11 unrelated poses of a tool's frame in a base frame.
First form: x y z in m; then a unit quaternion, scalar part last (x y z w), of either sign.
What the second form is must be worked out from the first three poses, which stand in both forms.
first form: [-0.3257 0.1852 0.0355 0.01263 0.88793 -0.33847 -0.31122]
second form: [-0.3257 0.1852 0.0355 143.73 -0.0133 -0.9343 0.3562]
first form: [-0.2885 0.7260 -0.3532 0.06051 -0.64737 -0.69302 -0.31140]
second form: [-0.2885 0.7260 -0.3532 143.71 -0.0637 0.6812 0.7293]
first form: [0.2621 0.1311 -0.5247 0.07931 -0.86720 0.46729 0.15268]
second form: [0.2621 0.1311 -0.5247 162.44 0.0803 -0.8775 0.4728]
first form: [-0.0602 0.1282 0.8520 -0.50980 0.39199 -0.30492 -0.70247]
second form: [-0.0602 0.1282 0.8520 90.75 0.7163 -0.5508 0.4284]
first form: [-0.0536 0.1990 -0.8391 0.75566 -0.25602 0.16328 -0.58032]
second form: [-0.0536 0.1990 -0.8391 109.05 -0.9279 0.3144 -0.2005]
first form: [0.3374 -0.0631 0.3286 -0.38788 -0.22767 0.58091 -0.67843]
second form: [0.3374 -0.0631 0.3286 94.56 0.5280 0.3099 -0.7907]
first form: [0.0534 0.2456 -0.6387 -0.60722 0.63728 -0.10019 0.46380]
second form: [0.0534 0.2456 -0.6387 124.73 -0.6854 0.7193 -0.1131]
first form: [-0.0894 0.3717 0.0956 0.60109 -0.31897 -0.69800 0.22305]
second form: [-0.0894 0.3717 0.0956 154.22 0.6166 -0.3272 -0.7160]
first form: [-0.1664 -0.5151 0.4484 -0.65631 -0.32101 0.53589 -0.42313]
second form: [-0.1664 -0.5151 0.4484 129.94 0.7243 0.3543 -0.5914]
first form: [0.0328 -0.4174 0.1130 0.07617 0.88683 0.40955 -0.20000]
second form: [0.0328 -0.4174 0.1130 156.93 -0.0777 -0.9051 -0.4180]
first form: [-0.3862 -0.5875 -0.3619 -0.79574 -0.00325 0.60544 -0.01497]
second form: [-0.3862 -0.5875 -0.3619 178.28 0.7958 0.0033 -0.6055]
